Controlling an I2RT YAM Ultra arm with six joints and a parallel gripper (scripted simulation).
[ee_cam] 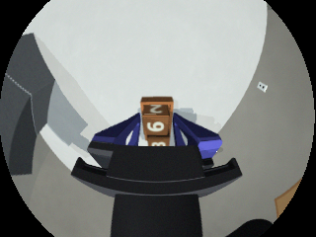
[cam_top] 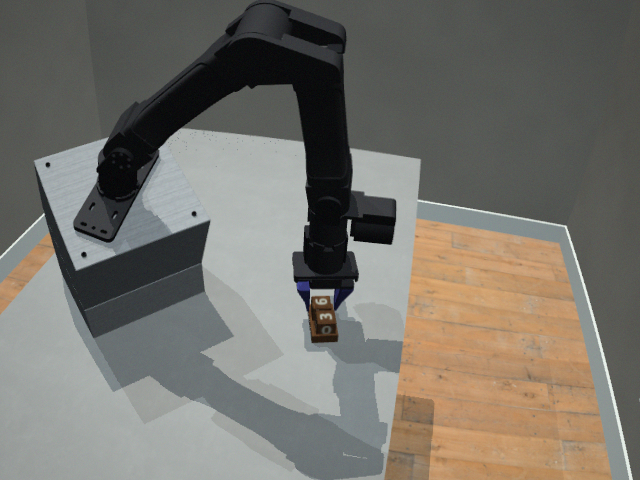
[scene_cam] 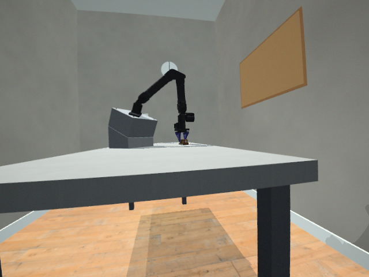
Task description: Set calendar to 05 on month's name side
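The brown tray is 2 cm to the right of my hand and 2 cm below it. From my hand the other things lie so: brown wooden cube (4 cm to the right, 1 cm below, 1 cm ahead).
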